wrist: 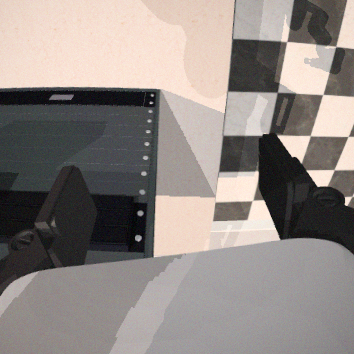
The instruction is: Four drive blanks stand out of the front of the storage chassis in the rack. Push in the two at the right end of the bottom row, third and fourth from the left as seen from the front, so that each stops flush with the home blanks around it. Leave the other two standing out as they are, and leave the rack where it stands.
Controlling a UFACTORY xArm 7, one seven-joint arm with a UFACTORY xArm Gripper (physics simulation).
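Frame: origin at the arm's base, x ahead, y left, z up, level; millimetres.
Where they show: gripper, fingertip midpoint: (170,174).
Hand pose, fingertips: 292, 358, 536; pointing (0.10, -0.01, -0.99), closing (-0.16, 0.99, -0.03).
After its pixels a point has its place, as x, y, z.
The rack (151,175) @[513, 327, 281] fills the left side of the wrist view, its front marked by a column of round screws along the right edge. The storage chassis (117,215) @[493, 285, 387] shows as a black band low on that front, with a screwed ear at its right end. My gripper (170,174) @[292, 359, 536] is open and empty. Its left finger is in front of the chassis and hides part of it; its right finger is out to the right, past the rack's edge. No protruding drive blank can be made out clearly; a dark patch at the far left edge is too unclear to tell.
A pale tabletop (100,45) @[391, 184, -87] lies behind and to the right of the rack, with a grey shadow beside the rack. A black-and-white checkered floor (255,65) shows beyond the table edge at the right. A black strip (110,98) @[503, 212, -3] with a small grey label runs along the rack's far end.
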